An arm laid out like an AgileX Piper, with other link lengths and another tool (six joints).
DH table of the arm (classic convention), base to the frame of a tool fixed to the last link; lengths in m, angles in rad. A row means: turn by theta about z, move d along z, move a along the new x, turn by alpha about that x. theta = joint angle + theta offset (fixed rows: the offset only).
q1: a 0; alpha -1.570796; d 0.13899; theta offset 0
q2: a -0.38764; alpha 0; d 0; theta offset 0.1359
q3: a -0.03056; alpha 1.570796; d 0; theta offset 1.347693
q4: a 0; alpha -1.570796; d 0.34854; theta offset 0
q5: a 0; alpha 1.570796; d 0; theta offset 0
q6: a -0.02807; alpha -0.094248; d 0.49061; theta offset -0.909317
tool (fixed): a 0; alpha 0; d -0.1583; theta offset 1.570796
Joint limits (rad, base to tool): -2.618..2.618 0..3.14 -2.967..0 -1.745..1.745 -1.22..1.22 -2.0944..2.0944
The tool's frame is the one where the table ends.
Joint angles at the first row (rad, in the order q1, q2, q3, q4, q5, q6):
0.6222, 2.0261, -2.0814, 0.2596, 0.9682, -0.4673
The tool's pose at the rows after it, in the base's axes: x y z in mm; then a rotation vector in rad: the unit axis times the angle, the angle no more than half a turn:
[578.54 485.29 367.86 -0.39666 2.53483 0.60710]
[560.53 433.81 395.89 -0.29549 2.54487 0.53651]
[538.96 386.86 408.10 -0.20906 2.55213 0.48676]
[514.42 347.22 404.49 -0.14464 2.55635 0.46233]
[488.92 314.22 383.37 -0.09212 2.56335 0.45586]
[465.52 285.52 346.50 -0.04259 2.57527 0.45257]
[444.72 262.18 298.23 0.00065 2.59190 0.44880]
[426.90 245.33 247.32 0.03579 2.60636 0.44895]
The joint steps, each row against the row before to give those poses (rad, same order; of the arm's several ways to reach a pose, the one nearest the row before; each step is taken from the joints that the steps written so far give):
-0.0120, -0.1154, 0.0367, -0.1002, 0.0758, 0.0979
-0.0105, -0.1153, 0.0714, -0.0849, 0.0489, 0.0848
-0.0140, -0.1169, 0.1110, -0.0560, 0.0147, 0.0594
-0.0180, -0.1196, 0.1515, -0.0259, -0.0259, 0.0351
-0.0212, -0.1165, 0.1844, -0.0048, -0.0613, 0.0218
-0.0236, -0.1024, 0.1980, 0.0028, -0.0843, 0.0158
-0.0218, -0.0792, 0.1956, 0.0064, -0.1001, 0.0104
-0.0159, -0.0526, 0.1779, 0.0086, -0.1112, 0.0072

